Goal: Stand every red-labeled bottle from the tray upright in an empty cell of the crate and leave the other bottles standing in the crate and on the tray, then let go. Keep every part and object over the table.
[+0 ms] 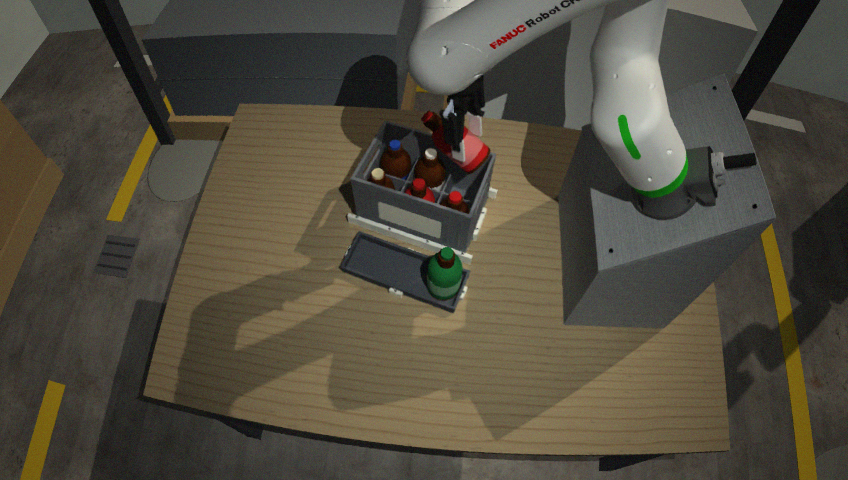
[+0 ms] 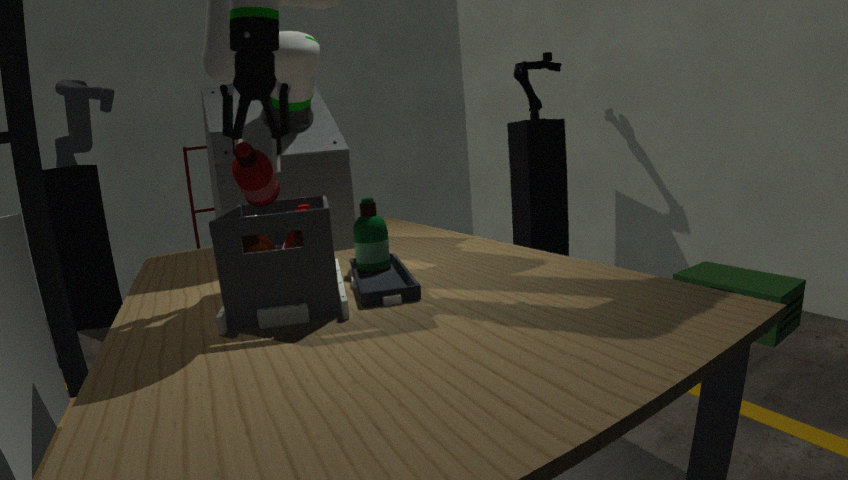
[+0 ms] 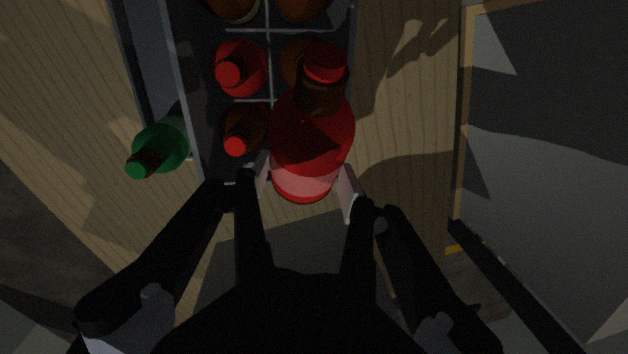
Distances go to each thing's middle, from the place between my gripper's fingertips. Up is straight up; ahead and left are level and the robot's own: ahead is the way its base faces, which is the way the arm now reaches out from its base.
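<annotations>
Counting from my hand, the white crate rail (image 1: 420,242) sits 220 mm below it, 80 mm ahead of it and 130 mm to the left of it. As for the green bottle (image 2: 370,233), that is 220 mm to the left of my hand, 160 mm below it and 30 mm behind it.
</annotations>
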